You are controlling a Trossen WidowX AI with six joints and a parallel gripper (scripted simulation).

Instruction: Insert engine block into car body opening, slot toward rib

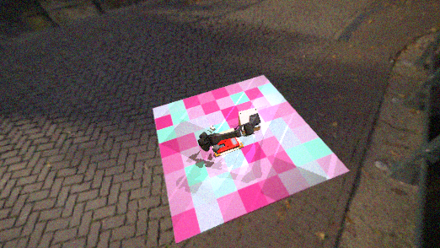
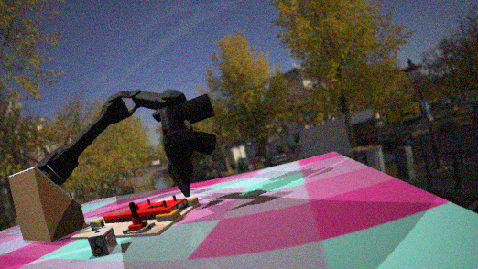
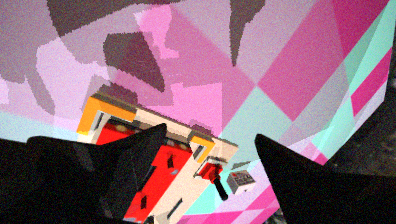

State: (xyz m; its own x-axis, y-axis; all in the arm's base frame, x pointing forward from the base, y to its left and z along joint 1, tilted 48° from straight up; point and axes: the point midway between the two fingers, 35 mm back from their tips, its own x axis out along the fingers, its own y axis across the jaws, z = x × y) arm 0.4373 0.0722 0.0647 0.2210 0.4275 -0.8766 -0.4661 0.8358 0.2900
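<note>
Right now the engine block is 90 mm behind my gripper tip, 190 mm to the right of it and 30 mm below it.
</note>
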